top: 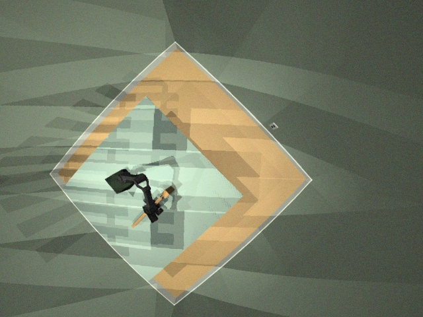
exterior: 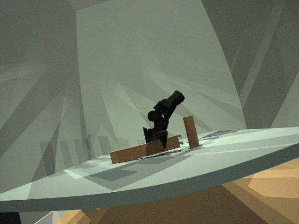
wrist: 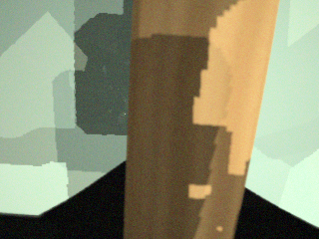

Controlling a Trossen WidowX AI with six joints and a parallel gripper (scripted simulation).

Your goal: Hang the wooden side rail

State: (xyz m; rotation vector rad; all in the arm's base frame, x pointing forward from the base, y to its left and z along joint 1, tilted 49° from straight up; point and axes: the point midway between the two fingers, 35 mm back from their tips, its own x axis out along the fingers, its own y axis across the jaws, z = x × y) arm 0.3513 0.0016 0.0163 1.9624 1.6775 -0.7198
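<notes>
Now: gripper tip 2 cm short of the headboard post, 17 cm to the right of it and 5 cm below it.
</notes>
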